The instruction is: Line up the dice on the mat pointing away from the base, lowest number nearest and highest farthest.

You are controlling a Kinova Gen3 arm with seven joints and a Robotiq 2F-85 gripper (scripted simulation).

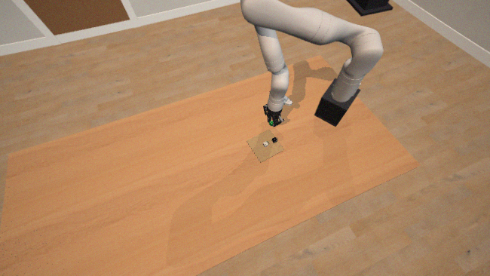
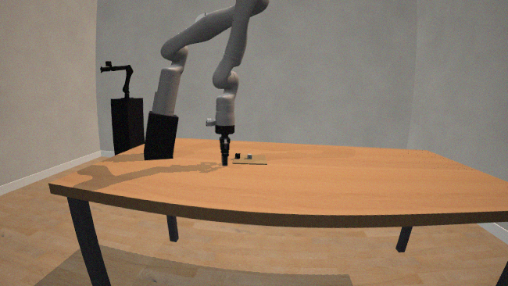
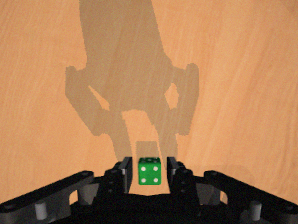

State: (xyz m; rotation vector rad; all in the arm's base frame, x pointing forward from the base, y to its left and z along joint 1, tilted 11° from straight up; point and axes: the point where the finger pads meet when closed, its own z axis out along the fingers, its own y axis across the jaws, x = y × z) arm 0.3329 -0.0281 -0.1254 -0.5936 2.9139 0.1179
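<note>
My hand is 10 mm above the green die. The rest, counted from my hand: white die: 70 mm ahead, 120 mm to the left, 10 mm below; then black die: 20 mm ahead, 100 mm to the left, 10 mm below; then tan mat: 80 mm ahead, 110 mm to the left, 20 mm below.
</note>
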